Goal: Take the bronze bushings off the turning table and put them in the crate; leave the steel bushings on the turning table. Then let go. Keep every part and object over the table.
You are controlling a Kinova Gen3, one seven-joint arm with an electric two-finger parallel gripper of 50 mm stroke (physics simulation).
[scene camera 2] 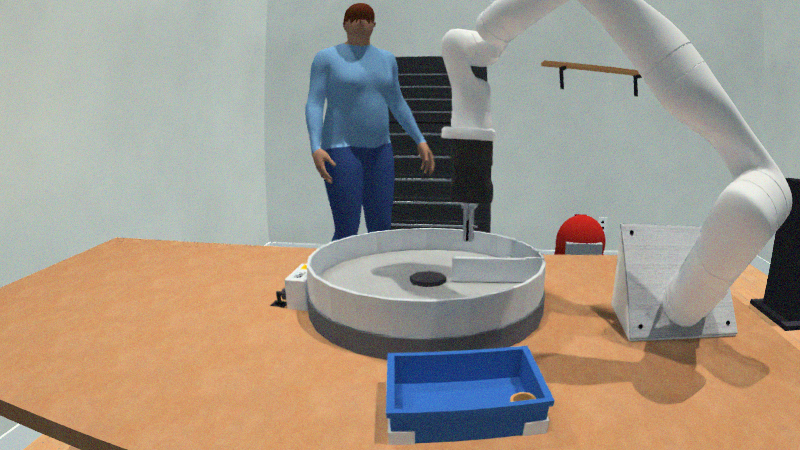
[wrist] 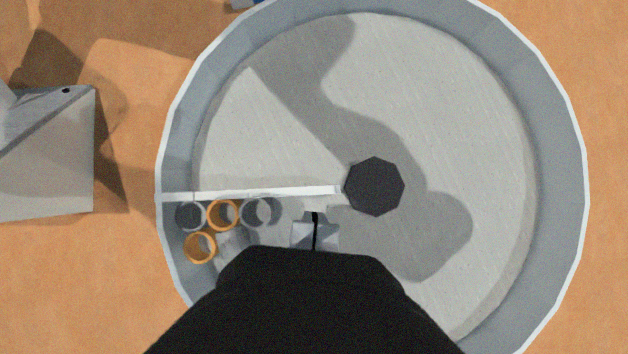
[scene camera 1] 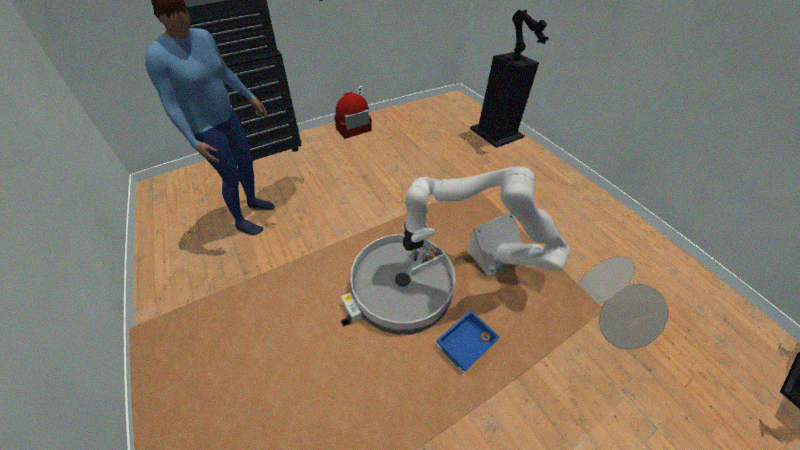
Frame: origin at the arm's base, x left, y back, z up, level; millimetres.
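Seen in the pictures: gripper, fingertip midpoint: [scene camera 2: 468,239] [wrist: 313,225] [scene camera 1: 414,258]; arm's base, origin of the base link: [scene camera 2: 684,302] [scene camera 1: 505,253].
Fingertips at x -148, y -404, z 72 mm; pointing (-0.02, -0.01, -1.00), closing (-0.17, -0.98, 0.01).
Offsets run from my fingertips to a thing's top centre. "spot": to the spot under its first point.
My gripper [scene camera 1: 415,258] [scene camera 2: 468,239] [wrist: 313,225] is shut and empty, pointing down over the turning table [scene camera 1: 380,299] [scene camera 2: 425,316] [wrist: 475,100], on the bushings' side of the divider {spot: dx +31, dy +34, dz -47 mm} [scene camera 2: 486,270] [wrist: 260,191]. In the wrist view, left of the fingers, a bronze bushing {dx +9, dy +87, dz -45 mm} [wrist: 209,215] stands between two steel bushings {dx +9, dy +119, dz -45 mm} [wrist: 177,216] {dx +8, dy +55, dz -45 mm} [wrist: 242,213] along the divider. A second bronze bushing {dx -22, dy +112, dz -45 mm} [wrist: 186,247] stands just below them, near the rim. The divider and wall hide these bushings in scene camera 2. Another bronze bushing {dx +389, dy +78, dz -93 mm} [scene camera 1: 482,336] [scene camera 2: 523,395] is in a corner of the blue crate {dx +366, dy +7, dz -73 mm} [scene camera 1: 450,355] [scene camera 2: 464,423].
A dark hub {dx +25, dy -69, dz -62 mm} [scene camera 1: 402,279] [scene camera 2: 427,278] [wrist: 374,186] is at the turning table's centre. A small white box {spot: dx +32, dy -307, dz -65 mm} [scene camera 1: 351,307] [scene camera 2: 296,288] is at its outer wall. The arm's slanted base block [scene camera 1: 486,243] [scene camera 2: 651,279] [wrist: 47,175] stands beside it. A person [scene camera 1: 195,83] [scene camera 2: 358,100] stands beyond the table.
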